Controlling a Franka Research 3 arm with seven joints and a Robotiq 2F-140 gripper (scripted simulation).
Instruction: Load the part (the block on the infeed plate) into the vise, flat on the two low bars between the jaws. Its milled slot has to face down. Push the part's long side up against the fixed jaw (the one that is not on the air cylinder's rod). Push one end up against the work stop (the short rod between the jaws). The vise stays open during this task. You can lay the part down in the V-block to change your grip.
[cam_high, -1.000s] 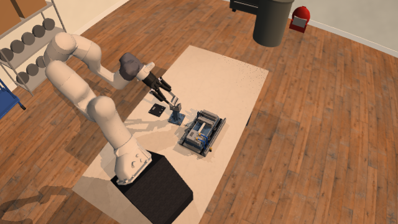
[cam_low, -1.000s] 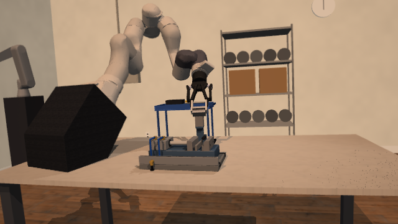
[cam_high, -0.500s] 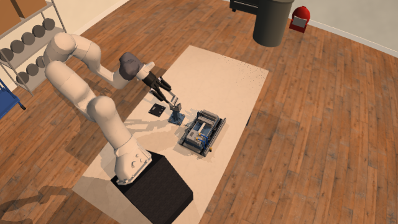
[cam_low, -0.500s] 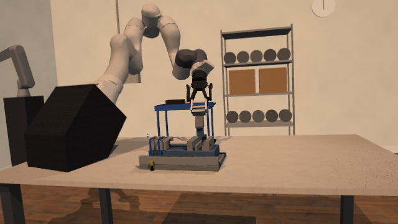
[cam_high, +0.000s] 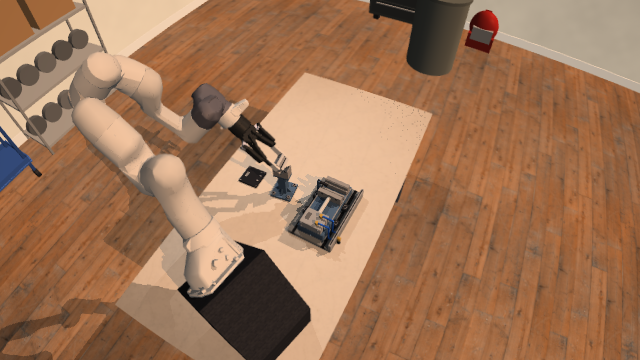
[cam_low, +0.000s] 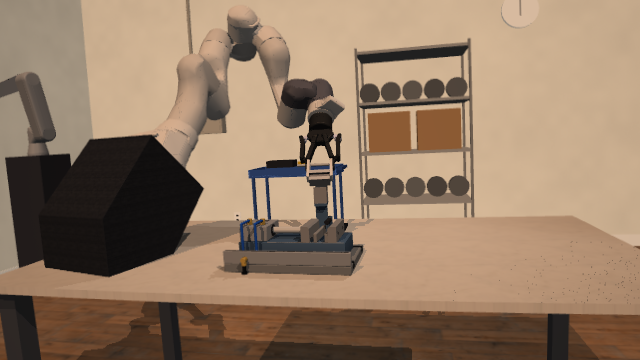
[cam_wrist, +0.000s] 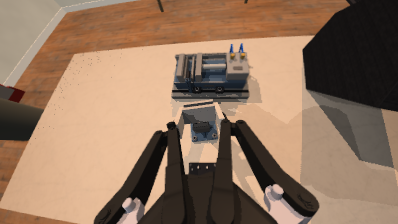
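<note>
My hand is 2 cm to the left of the part and 1 cm above it. Also, from my hand: vise: 3 cm behind, 23 cm to the right, 16 cm below; then dark infeed plate: 1 cm ahead, 14 cm to the left, 20 cm below.
</note>
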